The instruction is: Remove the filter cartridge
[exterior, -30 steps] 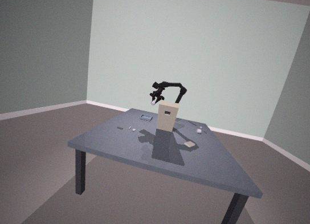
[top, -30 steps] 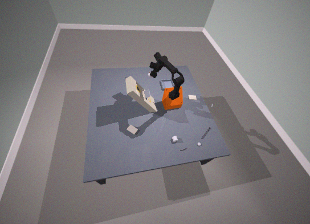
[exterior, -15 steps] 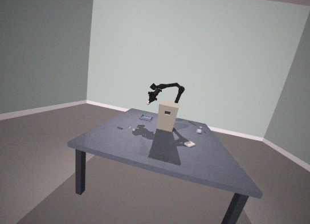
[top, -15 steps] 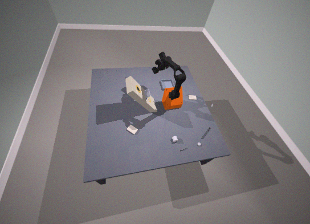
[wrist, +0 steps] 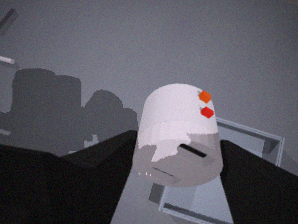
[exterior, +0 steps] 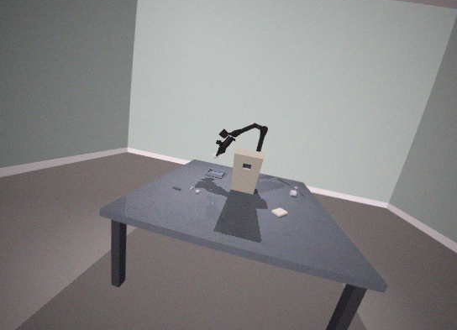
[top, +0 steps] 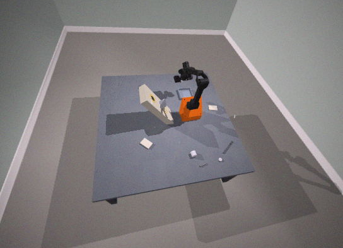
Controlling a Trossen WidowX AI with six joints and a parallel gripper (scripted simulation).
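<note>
The shallow frame is 20 cm below my gripper tip, 9 cm behind it and 1 cm to the left of it. Also, from my gripper tip: white round filter cartridge (right at my gripper tip).
</note>
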